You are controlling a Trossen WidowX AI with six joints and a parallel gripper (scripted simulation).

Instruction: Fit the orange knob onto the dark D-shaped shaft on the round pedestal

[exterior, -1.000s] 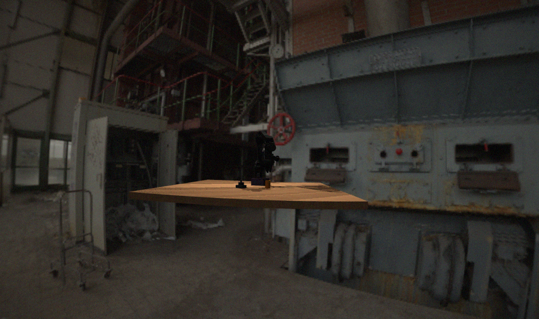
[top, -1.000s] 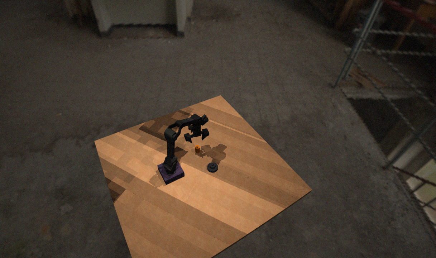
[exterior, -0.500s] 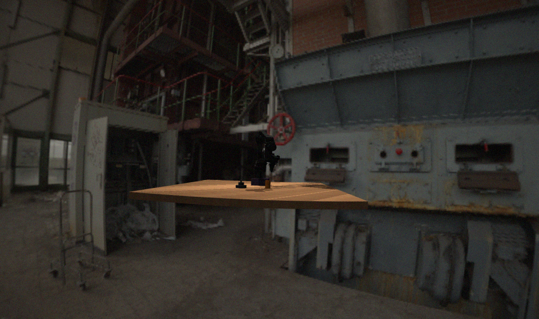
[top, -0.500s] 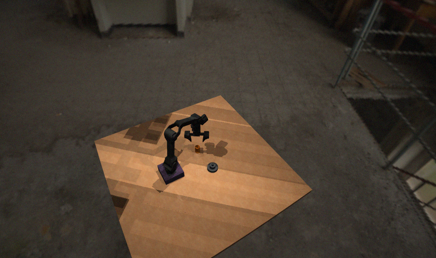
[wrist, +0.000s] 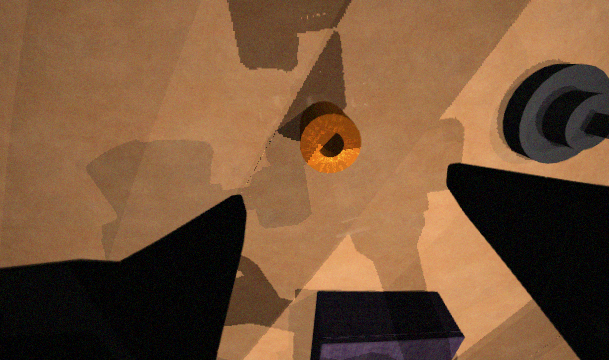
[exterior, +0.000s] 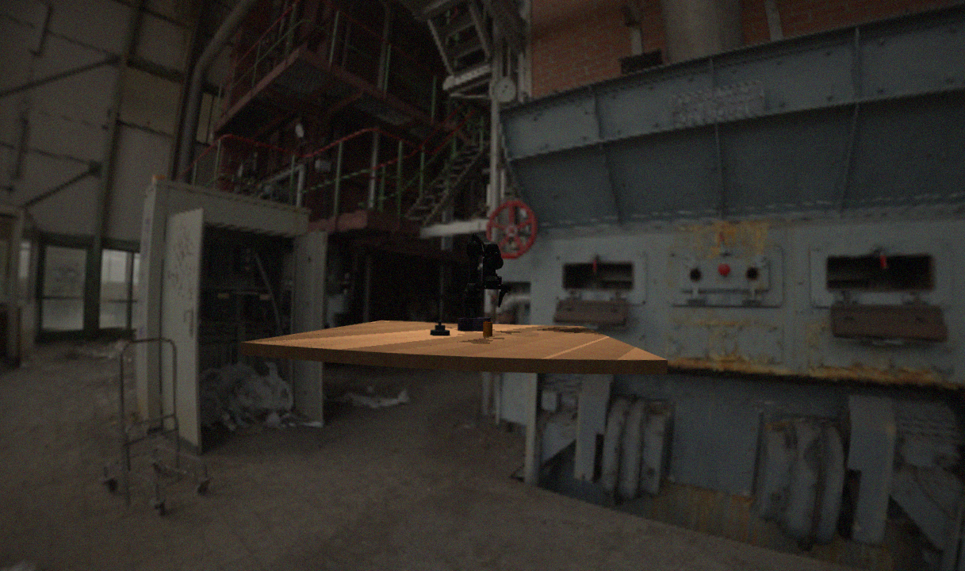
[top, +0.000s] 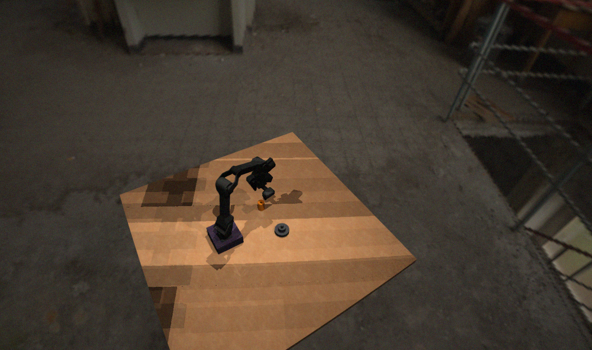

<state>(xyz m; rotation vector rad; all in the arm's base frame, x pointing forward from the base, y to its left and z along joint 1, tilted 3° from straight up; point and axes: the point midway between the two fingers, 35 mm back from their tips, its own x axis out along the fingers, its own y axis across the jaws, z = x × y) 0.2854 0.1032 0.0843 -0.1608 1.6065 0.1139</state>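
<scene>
Right now my gripper tip is 90 mm above the orange knob. From my gripper tip the other things lie so: dark pedestal 210 mm to the right, 90 mm below, 20 mm ahead.
</scene>
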